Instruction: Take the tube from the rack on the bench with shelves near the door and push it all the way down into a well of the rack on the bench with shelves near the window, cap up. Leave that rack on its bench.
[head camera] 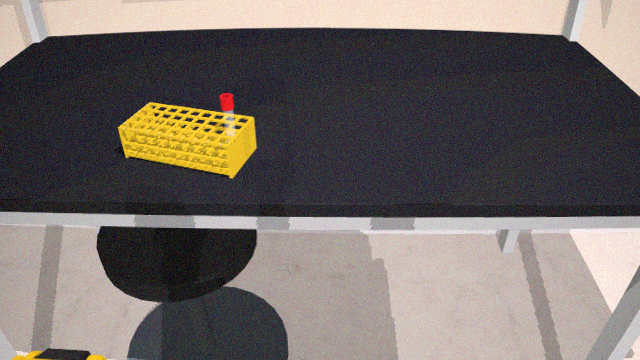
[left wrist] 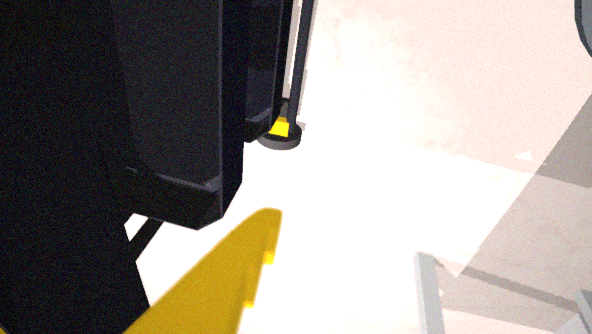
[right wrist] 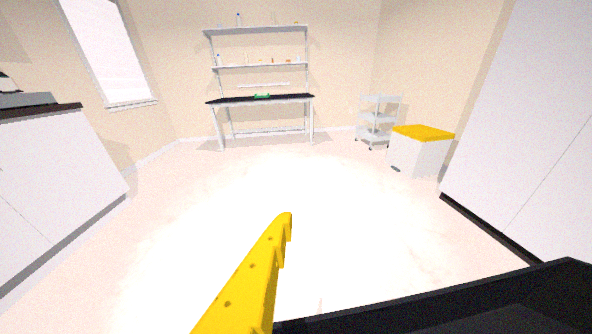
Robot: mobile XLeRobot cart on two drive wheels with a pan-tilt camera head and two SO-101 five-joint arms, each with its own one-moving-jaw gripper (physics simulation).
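Frame: origin at the left arm's base, x left, y back, z up, level; millimetres.
Seen in the pictures: left hand at its tool point: (left wrist: 279, 230); right hand at its tool point: (right wrist: 291, 222).
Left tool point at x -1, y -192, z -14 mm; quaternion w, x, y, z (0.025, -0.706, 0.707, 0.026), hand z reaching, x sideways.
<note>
A point is followed by its place in that frame.
The tube (head camera: 227, 111) {z 85, x -34, y -672 mm} stands upright in the yellow rack (head camera: 242, 150) {z 12, x -48, y -682 mm}, towards the rack's right end, with its red cap on top. This rack is on a black bench (head camera: 400, 125) {z -13, x -310, y -800 mm} in the head view. A small green rack (right wrist: 262, 95) {z 17, x -441, y 2727 mm} lies far off on the bench with shelves (right wrist: 292, 96) {z -13, x -23, y 2611 mm}, to the right of a window, in the right wrist view. My left gripper (left wrist: 281, 212) is open and empty, with one notched jaw in view, low beside black parts and away from the tube. My right gripper (right wrist: 290, 215) is open and empty over the floor.
A round black stool seat (head camera: 175, 260) {z -292, x 130, y -745 mm} and its base (head camera: 215, 325) {z -745, x 141, y -926 mm} are under the bench's front edge. The right wrist view shows a wheeled cart (right wrist: 377, 118) {z -315, x 1072, y 2229 mm}, a yellow-topped white bin (right wrist: 422, 132) {z -325, x 1140, y 1555 mm}, white cabinets (right wrist: 45, 185) {z -289, x -1700, y 1118 mm} at the left and a tall white cabinet (right wrist: 525, 125) {z -71, x 996, y 824 mm} at the right.
</note>
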